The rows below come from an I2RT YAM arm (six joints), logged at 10 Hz.
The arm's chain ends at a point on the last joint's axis. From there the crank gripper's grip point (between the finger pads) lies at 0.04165 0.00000 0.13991 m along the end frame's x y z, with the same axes.
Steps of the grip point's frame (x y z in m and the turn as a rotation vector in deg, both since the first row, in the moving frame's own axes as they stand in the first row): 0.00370 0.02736 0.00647 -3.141 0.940 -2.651; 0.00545 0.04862 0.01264 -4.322 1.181 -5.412; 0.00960 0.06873 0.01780 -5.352 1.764 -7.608; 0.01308 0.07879 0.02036 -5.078 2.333 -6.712; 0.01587 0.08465 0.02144 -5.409 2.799 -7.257
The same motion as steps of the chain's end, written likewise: 0.00128 0.02169 0.00733 -3.141 0.940 -2.651; 0.00227 0.04219 0.01378 -4.322 1.181 -5.412; 0.00483 0.06157 0.01949 -5.352 1.764 -7.608; 0.00700 0.07171 0.02250 -5.078 2.333 -6.712; 0.00861 0.07728 0.02401 -5.409 2.799 -7.257
